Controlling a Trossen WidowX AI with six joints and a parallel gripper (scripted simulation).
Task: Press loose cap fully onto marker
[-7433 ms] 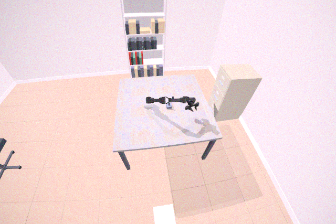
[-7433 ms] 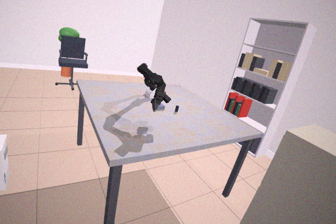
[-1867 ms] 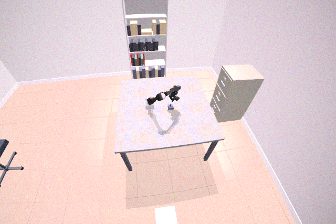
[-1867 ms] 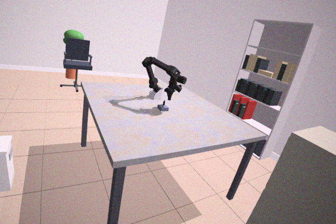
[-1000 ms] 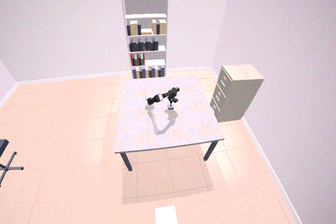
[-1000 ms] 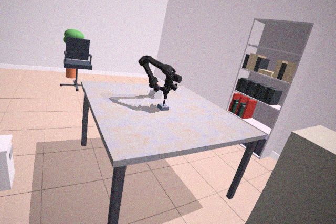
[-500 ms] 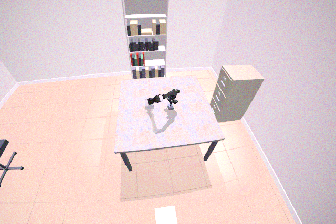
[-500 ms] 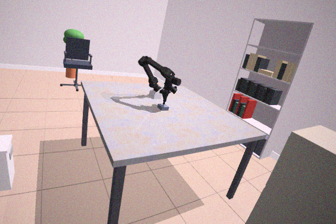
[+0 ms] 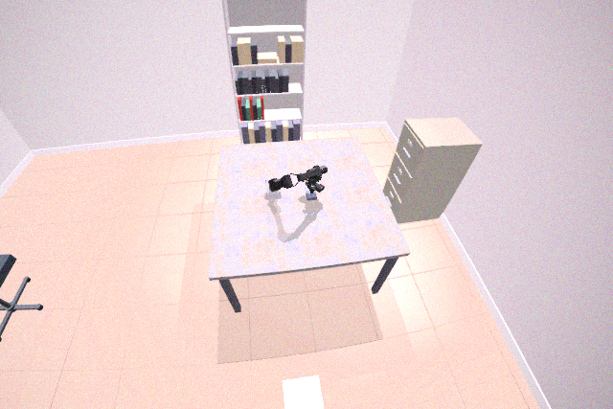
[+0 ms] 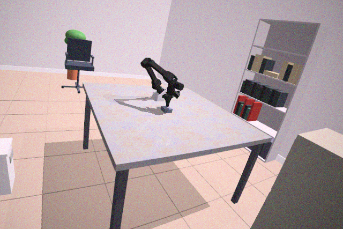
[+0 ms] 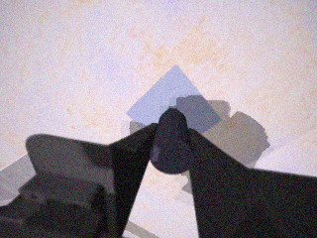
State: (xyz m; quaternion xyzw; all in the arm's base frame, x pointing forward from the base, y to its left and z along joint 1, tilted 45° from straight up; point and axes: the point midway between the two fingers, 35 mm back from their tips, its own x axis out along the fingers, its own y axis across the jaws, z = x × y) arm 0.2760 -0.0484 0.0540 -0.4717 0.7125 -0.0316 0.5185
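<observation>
Now: the dark marker cap 10 mm above my gripper tip.
</observation>
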